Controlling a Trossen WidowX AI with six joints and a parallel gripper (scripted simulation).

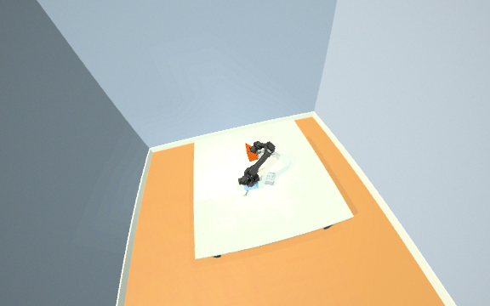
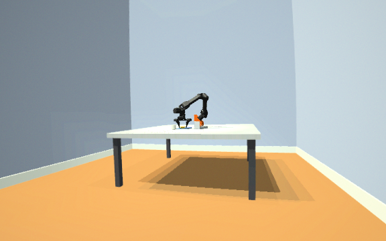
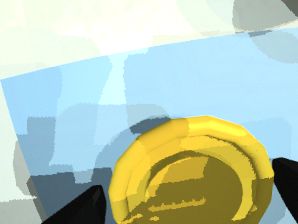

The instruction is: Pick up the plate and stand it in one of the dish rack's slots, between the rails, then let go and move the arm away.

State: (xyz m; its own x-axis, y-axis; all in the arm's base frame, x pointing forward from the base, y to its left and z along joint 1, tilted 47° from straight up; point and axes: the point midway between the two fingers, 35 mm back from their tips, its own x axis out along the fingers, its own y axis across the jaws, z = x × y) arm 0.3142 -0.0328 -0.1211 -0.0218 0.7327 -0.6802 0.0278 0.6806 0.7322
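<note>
Right now the light blue mat is 2 cm behind my gripper tip, 1 cm to the left of it and 1 cm below it. From my gripper tip the other things lie so: white cup (8 cm ahead, 7 cm to the right, 2 cm above); then see-through dish rack (20 cm to the left, 1 cm above); then yellow plate (1 cm above).
</note>
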